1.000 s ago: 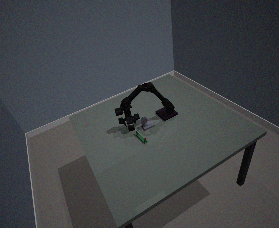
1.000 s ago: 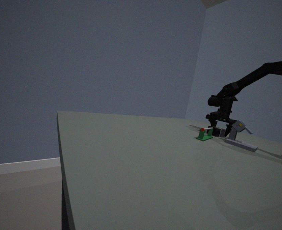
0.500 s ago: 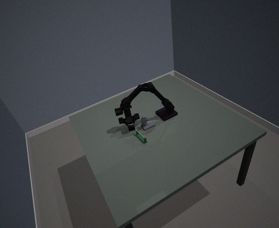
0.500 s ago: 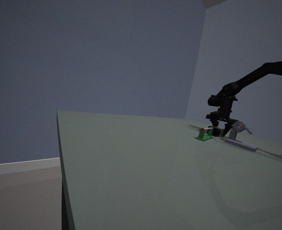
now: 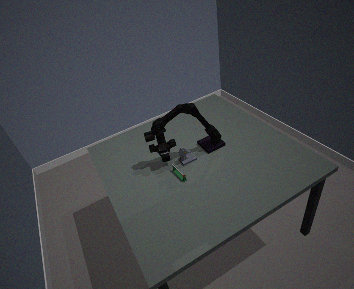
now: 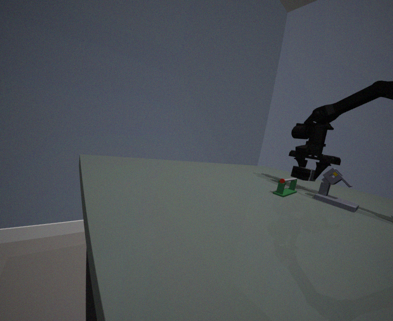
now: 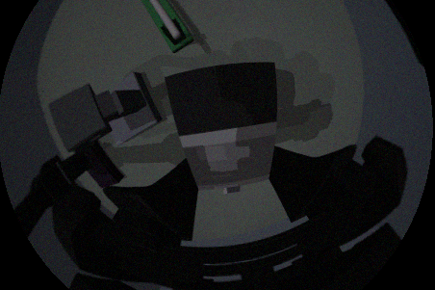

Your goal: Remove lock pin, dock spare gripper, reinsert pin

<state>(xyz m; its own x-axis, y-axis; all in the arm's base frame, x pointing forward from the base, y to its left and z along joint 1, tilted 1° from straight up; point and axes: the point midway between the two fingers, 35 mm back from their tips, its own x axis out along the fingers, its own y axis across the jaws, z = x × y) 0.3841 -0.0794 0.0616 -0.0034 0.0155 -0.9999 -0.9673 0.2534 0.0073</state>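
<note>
The spare gripper lies 10 mm to the left of my gripper tip and 10 mm above it. The rest, counted from my gripper tip: green cradle 10 mm behind, 200 mm to the left, 30 mm below; then grey mount 120 mm behind, 100 mm to the left.
</note>
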